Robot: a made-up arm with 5 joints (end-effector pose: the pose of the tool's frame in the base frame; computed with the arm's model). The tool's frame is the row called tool. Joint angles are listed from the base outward.
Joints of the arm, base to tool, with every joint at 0 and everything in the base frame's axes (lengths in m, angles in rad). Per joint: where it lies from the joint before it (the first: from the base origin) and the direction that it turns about. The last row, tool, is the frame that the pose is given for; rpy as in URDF.
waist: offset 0.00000 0.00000 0.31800 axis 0 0 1
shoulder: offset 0.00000 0.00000 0.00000 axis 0 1 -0.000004
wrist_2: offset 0.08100 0.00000 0.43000 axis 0 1 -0.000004
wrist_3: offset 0.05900 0.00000 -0.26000 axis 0 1 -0.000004
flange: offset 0.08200 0.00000 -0.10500 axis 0 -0.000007 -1
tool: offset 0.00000 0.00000 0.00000 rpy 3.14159 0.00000 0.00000
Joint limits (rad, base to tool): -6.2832..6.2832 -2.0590..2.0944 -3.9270..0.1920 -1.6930..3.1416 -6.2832..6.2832
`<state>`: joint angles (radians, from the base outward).
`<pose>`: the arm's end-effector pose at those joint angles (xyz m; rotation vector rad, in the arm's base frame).
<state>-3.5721 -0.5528 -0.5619 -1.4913 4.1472</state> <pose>-0.0778 0.0357 0.7971 0.5361 -0.4683 -2.4877</pose>
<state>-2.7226 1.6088 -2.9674 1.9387 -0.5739</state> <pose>-0.6433 -0.2865 0.0909 -1.2206 2.2532 -0.0592</pose>
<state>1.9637 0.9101 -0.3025 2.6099 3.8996</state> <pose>-0.0825 0.1990 0.3817 -0.0599 0.0870 2.7200</pose>
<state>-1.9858 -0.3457 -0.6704 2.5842 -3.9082</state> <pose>-0.0314 -0.0712 0.5809 -1.1735 -1.6805 -2.0056</pose>
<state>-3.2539 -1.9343 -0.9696 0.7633 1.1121</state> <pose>0.3802 -0.0429 0.6331 -0.5981 -0.8518 0.9122</pose>
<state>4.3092 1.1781 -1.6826 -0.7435 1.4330</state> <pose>-0.2869 -0.6726 0.2531 -0.3074 -2.3032 1.6121</pose>
